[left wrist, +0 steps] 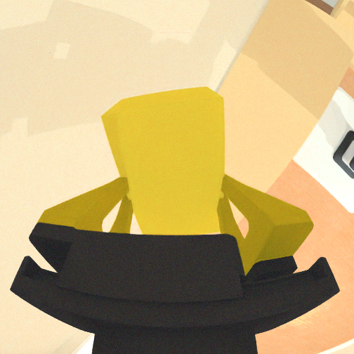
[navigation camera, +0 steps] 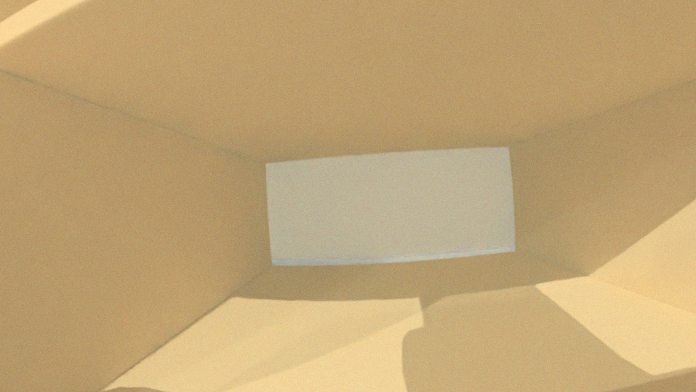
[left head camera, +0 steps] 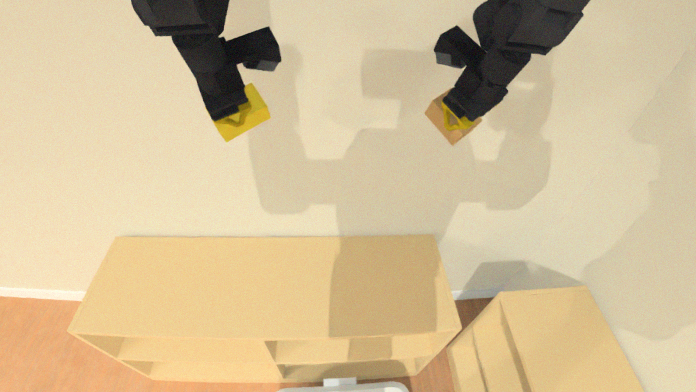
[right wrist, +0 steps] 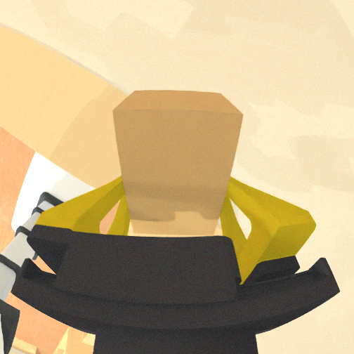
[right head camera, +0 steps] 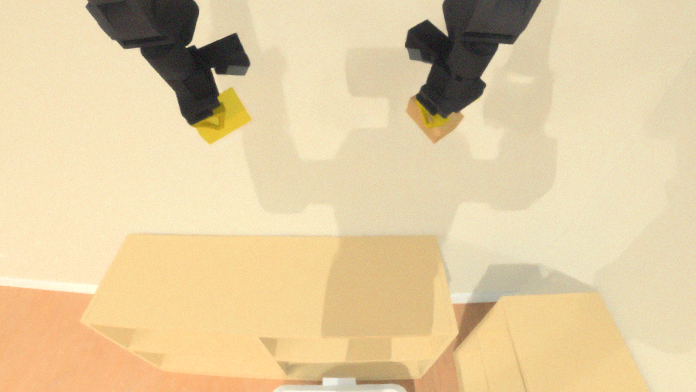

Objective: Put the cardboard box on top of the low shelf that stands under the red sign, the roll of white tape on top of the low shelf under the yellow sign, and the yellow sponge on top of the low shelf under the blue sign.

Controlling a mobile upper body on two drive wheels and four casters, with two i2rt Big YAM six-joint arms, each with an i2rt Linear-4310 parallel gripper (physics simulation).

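Places are measured from the left arm's base along level axes (x ahead, y left, z up), in centimetres.
Pixels of known places: left gripper, fingertip midpoint: (left head camera: 235,113) (right head camera: 216,116); right gripper, fingertip midpoint: (left head camera: 456,120) (right head camera: 437,117).
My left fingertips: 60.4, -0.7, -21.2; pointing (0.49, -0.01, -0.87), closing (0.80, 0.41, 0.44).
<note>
For each thing: its top centre in the pictures, then the offset to it from my left fingertips, as dx, dy, dz. "pt": a spot on its surface instead. Level surfaces: height alone.
- yellow sponge at its top centre: (left head camera: 234,90) (right head camera: 214,95) +0.5, -0.5, +4.4
- cardboard box at its top centre: (right head camera: 438,90) (left head camera: 459,94) -0.2, -43.1, +4.7
- low wooden shelf at its surface level: dz -58.8
- shelf compartment at a spot on its surface: (navigation camera: 125,210) pt -13.4, +1.4, -96.9
My left gripper (left head camera: 234,116) (right head camera: 209,120) (left wrist: 175,178) is shut on the yellow sponge (left head camera: 257,107) (right head camera: 232,107) (left wrist: 172,145). My right gripper (left head camera: 457,117) (right head camera: 435,116) (right wrist: 174,178) is shut on the cardboard box (left head camera: 436,114) (right head camera: 436,134) (right wrist: 177,145). Both are held up in the air, beyond and above the back edge of a low wooden shelf (left head camera: 210,285) (right head camera: 225,280) in the head views. A second low shelf (left head camera: 570,340) (right head camera: 575,340) stands at the right. The red, yellow and blue signs and the roll of white tape do not show in these views.
The robot's white base (left head camera: 345,388) (right head camera: 340,388) is close against the front of the low shelf. In the navigation view, the inside of a shelf compartment (navigation camera: 125,210) fills the picture. A pale wall (left head camera: 150,175) (right head camera: 125,175) rises behind the shelves.
</note>
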